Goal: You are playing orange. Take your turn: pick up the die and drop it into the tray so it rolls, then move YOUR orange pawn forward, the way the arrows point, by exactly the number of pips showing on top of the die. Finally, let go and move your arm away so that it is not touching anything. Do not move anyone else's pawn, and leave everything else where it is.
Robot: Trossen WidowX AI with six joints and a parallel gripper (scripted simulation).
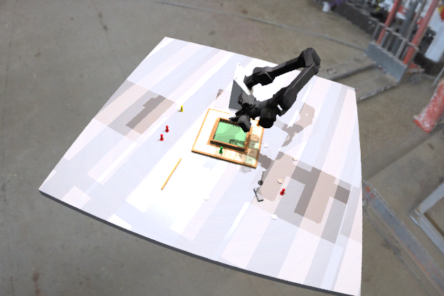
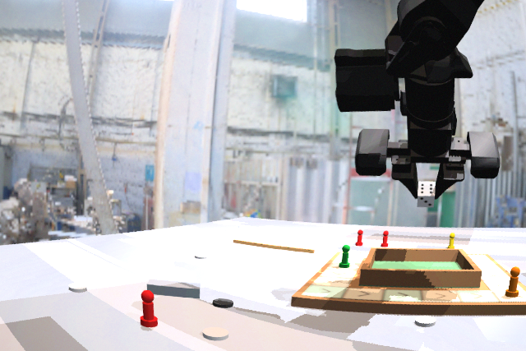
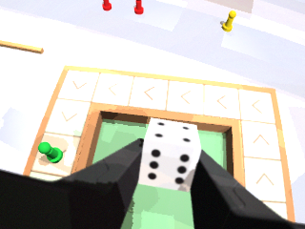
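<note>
My gripper tip is right at the white die. Also, from my gripper tip: tray: 1 cm to the left, 11 cm below; then orange pawn: 11 cm behind, 12 cm to the left, 9 cm below; then green pawn: 11 cm ahead, 1 cm to the right, 9 cm below.
</note>
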